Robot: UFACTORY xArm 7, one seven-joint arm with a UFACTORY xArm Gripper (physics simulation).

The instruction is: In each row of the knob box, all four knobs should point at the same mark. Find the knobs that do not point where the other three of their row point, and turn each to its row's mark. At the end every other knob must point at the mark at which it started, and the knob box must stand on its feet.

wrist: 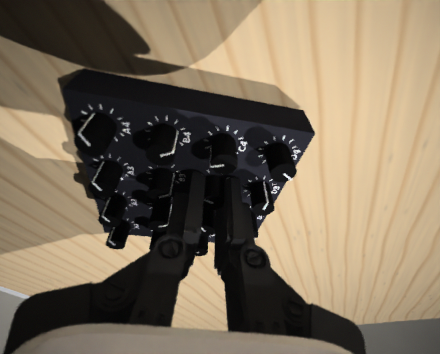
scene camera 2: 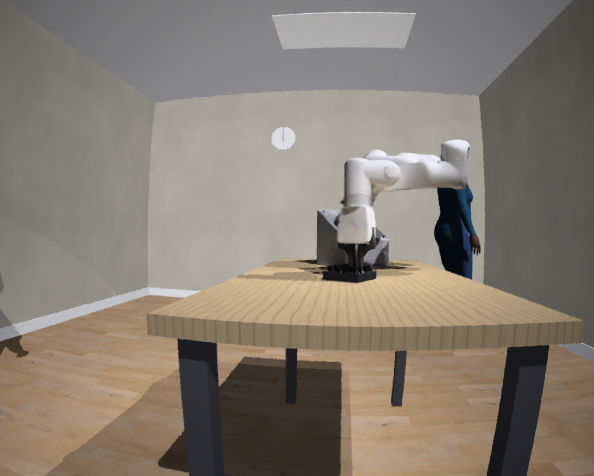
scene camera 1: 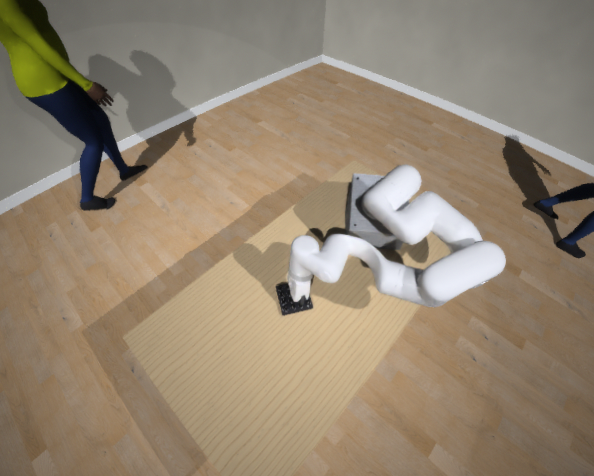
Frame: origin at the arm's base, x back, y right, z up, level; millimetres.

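Where they show: gripper, fingertip midpoint: (wrist: 211, 192) (scene camera 2: 355, 270) (scene camera 1: 296, 298).
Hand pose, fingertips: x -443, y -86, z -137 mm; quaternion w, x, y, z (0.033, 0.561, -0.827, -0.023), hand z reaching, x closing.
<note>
Things, the pixels of their top centre, and the offset from my fingertips. Level surfaces: height alone.
- black knob box, middle of its top: (wrist: 183, 216) (scene camera 2: 350, 265) (scene camera 1: 293, 293) dx +0, dy +15, dz +14 mm
- knob C3, middle of its top: (wrist: 213, 203) dx +8, dy -3, dz +14 mm
- A3, middle of its top: (wrist: 100, 190) dx +27, dy +47, dz +14 mm
- B3, middle of its top: (wrist: 159, 197) dx +17, dy +22, dz +14 mm
- C4, middle of its top: (wrist: 223, 165) dx +33, dy -12, dz +14 mm
- D4, middle of its top: (wrist: 283, 174) dx +23, dy -37, dz +14 mm
- D3, middle of its top: (wrist: 263, 209) dx -2, dy -28, dz +14 mm
- wooden table, its level: dz -24 mm
The black knob box (scene camera 1: 285, 303) (scene camera 2: 340, 276) (wrist: 195, 98) lies flat on the table. My gripper (scene camera 1: 302, 301) (scene camera 2: 356, 269) (wrist: 211, 192) is over it, fingers down, shut on knob C3 (wrist: 214, 189); its label is hidden by a finger. In the wrist view, knobs A4 (wrist: 100, 131) and A3 (wrist: 110, 175) show similar white lines, as do B4 (wrist: 162, 136) and B3 (wrist: 161, 182). C4 (wrist: 224, 147) has its line toward the lower left. D4 (wrist: 281, 160) shows a short mark at lower right; D3 (wrist: 257, 194) shows a longer line. The fingers partly hide C2, C1, D2 and D1.
The wooden table (scene camera 1: 280, 380) (scene camera 2: 365, 310) carries the box and the grey arm base (scene camera 1: 357, 215) (scene camera 2: 327, 242). The white arm (scene camera 1: 400, 280) (scene camera 2: 410, 170) reaches from the base to the box. People (scene camera 1: 40, 65) (scene camera 2: 454, 230) stand on the floor away from the table.
</note>
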